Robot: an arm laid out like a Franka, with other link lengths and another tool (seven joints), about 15 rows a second.
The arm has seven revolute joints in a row. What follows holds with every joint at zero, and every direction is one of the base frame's. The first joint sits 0.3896 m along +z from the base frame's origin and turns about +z. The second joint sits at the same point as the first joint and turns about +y. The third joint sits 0.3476 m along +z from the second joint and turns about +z. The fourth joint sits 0.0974 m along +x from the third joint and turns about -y. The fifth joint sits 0.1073 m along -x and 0.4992 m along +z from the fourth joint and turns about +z. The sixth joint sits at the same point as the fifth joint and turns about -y. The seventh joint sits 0.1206 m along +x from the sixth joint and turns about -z. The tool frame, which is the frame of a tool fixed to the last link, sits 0.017 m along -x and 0.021 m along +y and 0.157 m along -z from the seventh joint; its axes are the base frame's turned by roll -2.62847, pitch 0 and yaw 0.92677 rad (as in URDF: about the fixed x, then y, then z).
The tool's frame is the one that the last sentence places.
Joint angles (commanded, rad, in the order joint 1, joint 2, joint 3, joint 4, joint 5, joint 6, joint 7), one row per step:
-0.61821 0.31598 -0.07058 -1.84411 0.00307 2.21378 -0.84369
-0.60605 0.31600 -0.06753 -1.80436 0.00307 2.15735 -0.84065
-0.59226 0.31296 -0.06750 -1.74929 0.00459 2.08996 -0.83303
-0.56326 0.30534 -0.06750 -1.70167 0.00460 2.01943 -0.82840
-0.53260 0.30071 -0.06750 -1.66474 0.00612 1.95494 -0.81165
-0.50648 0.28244 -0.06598 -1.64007 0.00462 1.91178 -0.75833
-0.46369 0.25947 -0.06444 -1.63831 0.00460 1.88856 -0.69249
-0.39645 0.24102 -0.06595 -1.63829 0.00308 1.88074 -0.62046
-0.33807 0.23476 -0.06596 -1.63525 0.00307 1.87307 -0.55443
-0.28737 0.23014 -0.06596 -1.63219 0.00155 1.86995 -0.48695
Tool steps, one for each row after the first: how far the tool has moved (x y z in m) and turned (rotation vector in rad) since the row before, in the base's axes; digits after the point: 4 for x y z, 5 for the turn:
0.0112 0.0067 0.0173 0.01139 0.01227 0.01181
0.0125 0.0052 0.0279 0.00713 0.00603 0.00542
0.0159 0.0175 0.0273 0.00971 0.01175 0.02419
0.0138 0.0211 0.0195 0.01455 0.01749 0.01306
0.0110 0.0205 0.0251 -0.00046 -0.00025 -0.02533
0.0145 0.0338 0.0169 -0.00013 -0.00261 -0.02182
0.0223 0.0482 0.0137 -0.00624 -0.00973 -0.00587
0.0185 0.0434 0.0060 -0.00050 -0.00247 -0.00770
0.0148 0.0383 0.0051 -0.00270 -0.00476 -0.01633

